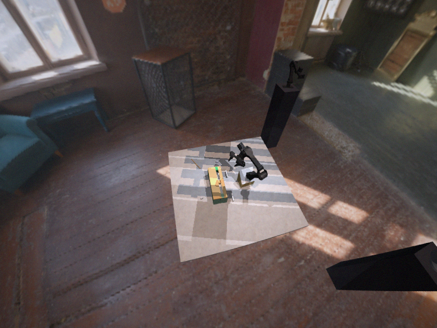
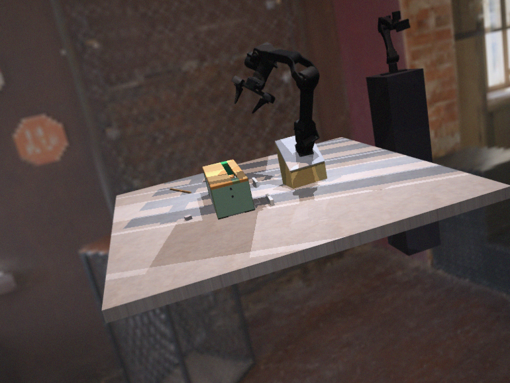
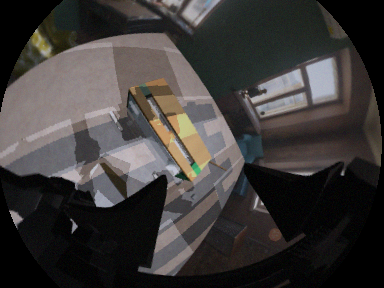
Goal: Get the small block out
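Right now the brown block is 120 mm ahead of my gripper tip, 20 mm to the left of it and 270 mm below it. Also, from my gripper tip: thin orange stick (310 mm ahead, 350 mm to the right, 350 mm below); then long box (110 mm ahead, 30 mm to the left, 290 mm below).
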